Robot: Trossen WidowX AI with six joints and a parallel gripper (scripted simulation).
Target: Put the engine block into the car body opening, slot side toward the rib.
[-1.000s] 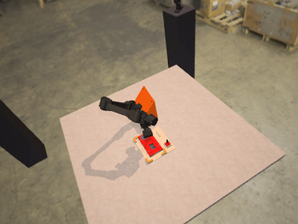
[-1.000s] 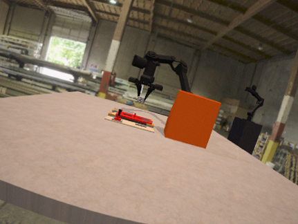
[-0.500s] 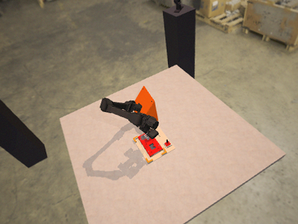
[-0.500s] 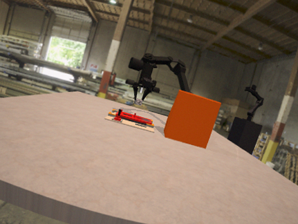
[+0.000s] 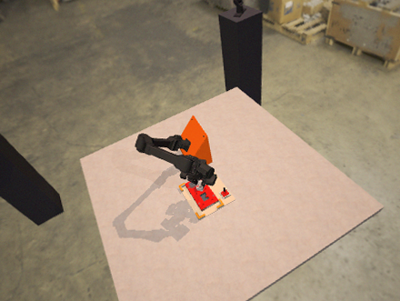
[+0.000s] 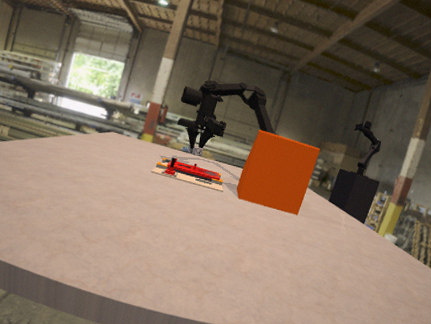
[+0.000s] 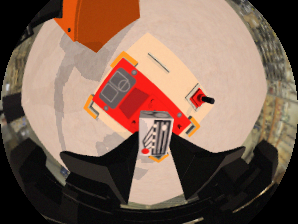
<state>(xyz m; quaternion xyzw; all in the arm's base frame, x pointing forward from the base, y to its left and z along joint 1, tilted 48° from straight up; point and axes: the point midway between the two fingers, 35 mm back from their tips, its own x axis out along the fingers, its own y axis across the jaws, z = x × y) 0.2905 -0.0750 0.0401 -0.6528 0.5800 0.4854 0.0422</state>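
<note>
Now: gripper tip 6 cm short of the black peg, 10 cm to the right of it and 6 cm above it. Round my gripper tip: engine block 1 cm below.
</note>
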